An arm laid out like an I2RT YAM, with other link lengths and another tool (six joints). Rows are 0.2 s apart.
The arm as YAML. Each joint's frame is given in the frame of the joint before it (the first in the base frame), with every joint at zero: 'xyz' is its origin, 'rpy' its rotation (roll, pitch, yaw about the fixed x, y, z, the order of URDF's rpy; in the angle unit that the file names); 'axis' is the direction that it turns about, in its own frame. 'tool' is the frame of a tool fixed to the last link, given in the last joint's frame.
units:
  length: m
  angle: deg
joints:
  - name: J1
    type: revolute
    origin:
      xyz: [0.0, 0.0, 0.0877]
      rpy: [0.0, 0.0, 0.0]
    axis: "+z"
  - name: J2
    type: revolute
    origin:
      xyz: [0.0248, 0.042, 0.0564]
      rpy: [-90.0, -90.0, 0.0]
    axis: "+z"
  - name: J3
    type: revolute
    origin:
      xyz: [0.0, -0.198, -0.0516]
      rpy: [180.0, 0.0, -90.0]
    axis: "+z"
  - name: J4
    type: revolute
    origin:
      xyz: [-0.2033, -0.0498, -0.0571]
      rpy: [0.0, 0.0, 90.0]
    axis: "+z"
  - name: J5
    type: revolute
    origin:
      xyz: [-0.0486, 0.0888, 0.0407]
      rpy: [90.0, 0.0, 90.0]
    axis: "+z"
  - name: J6
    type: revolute
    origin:
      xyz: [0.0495, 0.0, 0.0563]
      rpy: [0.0, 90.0, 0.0]
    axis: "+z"
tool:
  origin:
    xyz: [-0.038, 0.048, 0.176]
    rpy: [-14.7, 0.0, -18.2]
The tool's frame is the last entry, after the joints.
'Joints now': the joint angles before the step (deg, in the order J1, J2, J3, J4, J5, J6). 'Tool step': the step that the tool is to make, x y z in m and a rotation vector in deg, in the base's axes. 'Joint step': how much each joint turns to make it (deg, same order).
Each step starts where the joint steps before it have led.
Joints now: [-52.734 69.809 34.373 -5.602 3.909 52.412]
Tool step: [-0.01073 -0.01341 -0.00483 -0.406 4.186 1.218]
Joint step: [-1.817 4.551 3.348 -0.624 0.158 -4.726]
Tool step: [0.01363 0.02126 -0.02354 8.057 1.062 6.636]
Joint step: [-0.732 8.189 5.837 -4.857 -7.798 -2.746]
